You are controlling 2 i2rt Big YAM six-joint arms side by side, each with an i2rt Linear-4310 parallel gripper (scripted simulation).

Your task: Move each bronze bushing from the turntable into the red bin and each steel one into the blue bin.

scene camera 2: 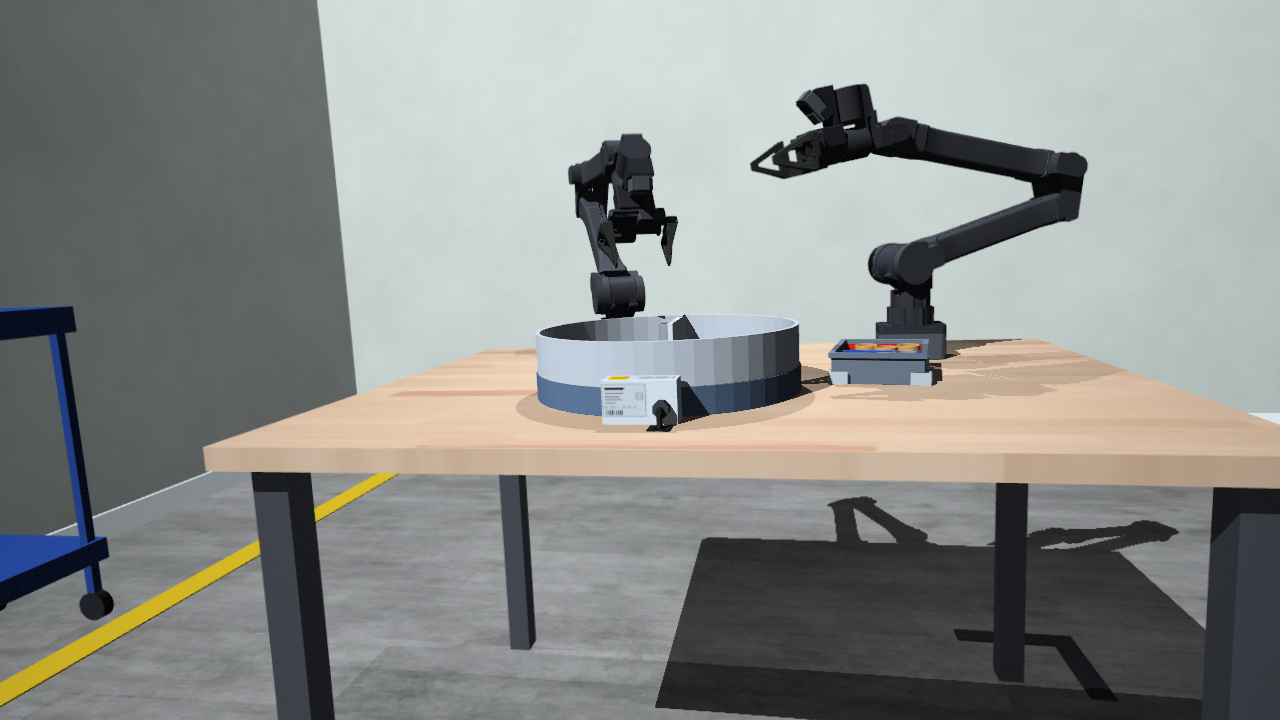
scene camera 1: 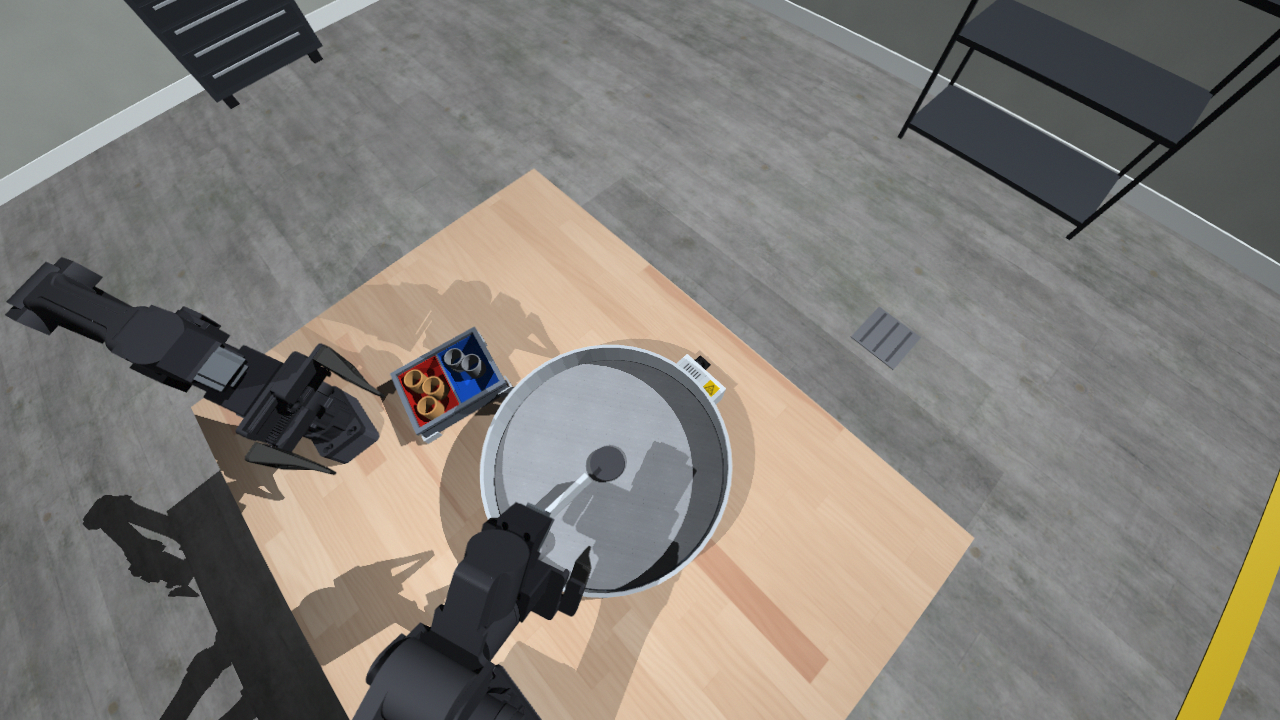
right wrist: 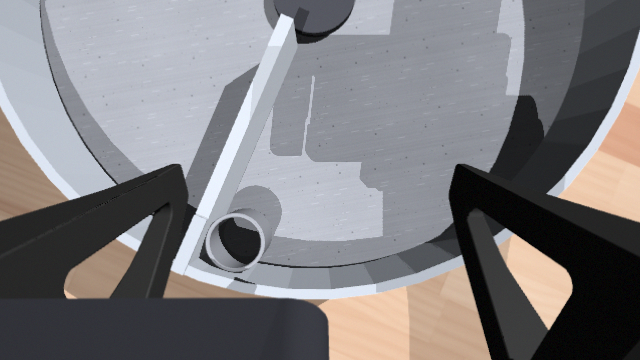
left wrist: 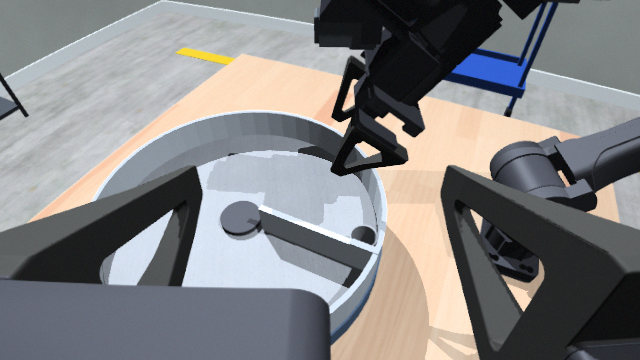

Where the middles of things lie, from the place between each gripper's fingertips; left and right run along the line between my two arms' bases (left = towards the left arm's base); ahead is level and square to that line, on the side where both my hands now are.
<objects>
I see my right gripper [scene camera 2: 643, 265] 20 mm short of the blue bin [scene camera 1: 465, 386], 400 mm to the right of it and 190 mm above it. From my right hand the other things lie so: red bin [scene camera 1: 413, 397] (70 mm behind, 400 mm to the left, 190 mm below); grey tray [scene camera 2: 863, 368] (30 mm behind, 400 mm to the left, 180 mm below).
My left gripper [scene camera 1: 358, 433] is now 350 mm above the grey tray, 190 mm to the right of it and 70 mm short of it. Also, from my left hand: red bin 360 mm below, 200 mm to the left, 30 mm ahead; blue bin 360 mm below, 190 mm to the left, 110 mm ahead.
</objects>
